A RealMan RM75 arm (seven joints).
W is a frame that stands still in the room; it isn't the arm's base.
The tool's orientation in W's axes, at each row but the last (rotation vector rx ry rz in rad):
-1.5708 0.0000 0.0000
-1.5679 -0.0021 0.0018
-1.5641 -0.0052 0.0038
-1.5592 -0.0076 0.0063
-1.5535 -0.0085 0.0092
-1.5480 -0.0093 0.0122
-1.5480 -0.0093 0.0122
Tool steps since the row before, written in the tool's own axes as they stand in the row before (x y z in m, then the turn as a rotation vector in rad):
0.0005 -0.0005 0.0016 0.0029 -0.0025 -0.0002
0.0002 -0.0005 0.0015 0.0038 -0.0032 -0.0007
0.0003 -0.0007 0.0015 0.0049 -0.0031 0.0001
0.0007 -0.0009 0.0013 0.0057 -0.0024 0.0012
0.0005 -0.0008 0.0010 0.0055 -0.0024 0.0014
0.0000 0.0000 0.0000 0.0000 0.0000 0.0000
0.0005 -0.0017 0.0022 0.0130 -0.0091 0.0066
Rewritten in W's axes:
0.0005 0.0016 0.0005 0.0029 -0.0002 0.0025
0.0002 0.0015 0.0005 0.0038 -0.0007 0.0032
0.0003 0.0015 0.0007 0.0049 0.0001 0.0031
0.0007 0.0013 0.0009 0.0057 0.0012 0.0024
0.0005 0.0010 0.0008 0.0055 0.0014 0.0024
0.0000 0.0000 0.0000 0.0000 0.0000 0.0000
0.0005 0.0022 0.0017 0.0129 0.0066 0.0092

